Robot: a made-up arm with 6 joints. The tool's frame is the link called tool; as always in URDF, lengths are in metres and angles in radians. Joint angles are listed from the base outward.
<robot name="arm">
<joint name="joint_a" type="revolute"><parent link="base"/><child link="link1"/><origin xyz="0 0 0.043"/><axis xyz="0 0 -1"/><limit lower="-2.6" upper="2.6"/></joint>
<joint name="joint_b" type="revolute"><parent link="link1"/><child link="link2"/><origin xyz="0.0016 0.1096 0.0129"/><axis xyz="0 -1 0"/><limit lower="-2.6" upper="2.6"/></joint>
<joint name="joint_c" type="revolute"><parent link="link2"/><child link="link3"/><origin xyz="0.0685 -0.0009 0.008"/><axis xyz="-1 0 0"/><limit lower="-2.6" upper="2.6"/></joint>
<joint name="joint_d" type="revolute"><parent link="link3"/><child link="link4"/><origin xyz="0.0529 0.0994 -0.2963"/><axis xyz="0 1 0"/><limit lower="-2.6" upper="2.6"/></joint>
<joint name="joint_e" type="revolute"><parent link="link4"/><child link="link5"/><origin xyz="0.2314 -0.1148 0.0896"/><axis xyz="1 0 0"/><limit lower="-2.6" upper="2.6"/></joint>
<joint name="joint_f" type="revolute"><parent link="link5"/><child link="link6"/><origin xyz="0.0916 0.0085 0.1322"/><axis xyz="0 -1 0"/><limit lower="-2.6" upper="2.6"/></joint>
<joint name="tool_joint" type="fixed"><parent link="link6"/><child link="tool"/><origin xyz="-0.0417 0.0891 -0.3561"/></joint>
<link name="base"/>
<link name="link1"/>
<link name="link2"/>
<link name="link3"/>
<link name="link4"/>
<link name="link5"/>
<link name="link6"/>
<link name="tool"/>
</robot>
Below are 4 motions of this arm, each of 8 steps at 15 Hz.
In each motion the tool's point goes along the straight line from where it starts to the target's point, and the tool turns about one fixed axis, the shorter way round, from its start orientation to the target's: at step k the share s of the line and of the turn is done. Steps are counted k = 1, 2, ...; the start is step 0. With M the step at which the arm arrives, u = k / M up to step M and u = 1 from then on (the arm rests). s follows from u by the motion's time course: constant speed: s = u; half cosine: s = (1 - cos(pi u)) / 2; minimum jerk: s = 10 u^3 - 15 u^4 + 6 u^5.
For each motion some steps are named. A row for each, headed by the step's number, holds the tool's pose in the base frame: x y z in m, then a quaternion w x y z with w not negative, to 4 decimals.
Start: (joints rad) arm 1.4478 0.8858 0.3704 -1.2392 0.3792 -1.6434
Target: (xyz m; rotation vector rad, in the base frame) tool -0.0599 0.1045 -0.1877 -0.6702 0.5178 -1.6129
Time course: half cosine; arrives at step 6
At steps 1, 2, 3, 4, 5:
1: 0.0279 -0.0277 -0.2102 0.7533 -0.2855 -0.0007 -0.5924
2: 0.0107 -0.0018 -0.2058 0.7304 -0.2884 0.0441 -0.6176
3: -0.0128 0.0337 -0.1997 0.6953 -0.2909 0.1050 -0.6488
4: -0.0364 0.0691 -0.1937 0.6561 -0.2916 0.1653 -0.6761
5: -0.0536 0.0950 -0.1893 0.6250 -0.2911 0.2088 -0.6936

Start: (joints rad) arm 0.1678 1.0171 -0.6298 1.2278 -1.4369 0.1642
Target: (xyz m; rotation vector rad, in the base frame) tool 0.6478 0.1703 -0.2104 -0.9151 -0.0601 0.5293
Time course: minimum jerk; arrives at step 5
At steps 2, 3, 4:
2: 0.6742 0.1799 -0.1396 0.8302 -0.4874 -0.0990 0.2517
3: 0.6601 0.1747 -0.1775 0.8487 -0.4607 -0.0614 0.2524
4: 0.6500 0.1711 -0.2044 0.8606 -0.4410 -0.0347 0.2525

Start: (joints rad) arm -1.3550 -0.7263 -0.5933 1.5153 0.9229 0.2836
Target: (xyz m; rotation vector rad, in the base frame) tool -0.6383 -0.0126 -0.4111 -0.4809 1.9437 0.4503
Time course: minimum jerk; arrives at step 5
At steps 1, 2, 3, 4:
1: -0.6835 -0.0056 -0.3843 0.5002 -0.1900 0.8445 -0.0228
2: -0.6711 -0.0075 -0.3917 0.5075 -0.1938 0.8388 0.0355
3: -0.6535 -0.0102 -0.4021 0.5147 -0.1979 0.8259 0.1172
4: -0.6411 -0.0122 -0.4095 0.5177 -0.2000 0.8133 0.1749

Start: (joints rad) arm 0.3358 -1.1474 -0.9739 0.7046 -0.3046 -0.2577
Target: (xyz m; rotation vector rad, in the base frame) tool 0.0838 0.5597 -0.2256 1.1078 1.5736 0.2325
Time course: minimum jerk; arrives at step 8
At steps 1, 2, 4, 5, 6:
1: 0.0213 0.5746 -0.2214 0.5007 0.4925 0.7113 -0.0287
2: 0.0269 0.5733 -0.2218 0.5070 0.4910 0.7082 -0.0173
4: 0.0520 0.5673 -0.2235 0.5343 0.4834 0.6926 0.0342
5: 0.0663 0.5639 -0.2244 0.5489 0.4782 0.6826 0.0633
6: 0.0772 0.5613 -0.2252 0.5597 0.4739 0.6744 0.0855

